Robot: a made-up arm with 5 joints. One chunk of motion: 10 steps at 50 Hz.
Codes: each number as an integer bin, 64 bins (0 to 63) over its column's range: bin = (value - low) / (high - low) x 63, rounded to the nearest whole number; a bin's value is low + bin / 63 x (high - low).
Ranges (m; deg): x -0.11..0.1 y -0.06..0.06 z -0.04..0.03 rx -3..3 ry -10..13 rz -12..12
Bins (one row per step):
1: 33 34 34 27 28 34
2: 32 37 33 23 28 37
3: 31 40 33 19 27 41
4: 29 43 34 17 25 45
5: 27 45 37 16 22 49
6: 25 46 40 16 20 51
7: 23 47 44 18 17 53
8: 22 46 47 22 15 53
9: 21 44 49 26 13 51
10: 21 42 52 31 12 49
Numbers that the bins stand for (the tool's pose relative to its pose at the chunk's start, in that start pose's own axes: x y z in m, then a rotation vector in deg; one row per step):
1: 0.0000 0.0048 -0.0022 -0.43 0.22 0.95
2: -0.0033 0.0105 -0.0033 -0.81 0.22 2.10
3: -0.0067 0.0162 -0.0033 -1.19 -0.14 3.62
4: -0.0133 0.0219 -0.0022 -1.38 -0.87 5.14
5: -0.0200 0.0257 0.0011 -1.48 -1.97 6.67
6: -0.0267 0.0276 0.0044 -1.48 -2.70 7.43
7: -0.0333 0.0295 0.0089 -1.29 -3.79 8.19
8: -0.0367 0.0276 0.0122 -0.90 -4.52 8.19
9: -0.0400 0.0238 0.0144 -0.52 -5.25 7.43
10: -0.0400 0.0200 0.0178 -0.05 -5.62 6.67

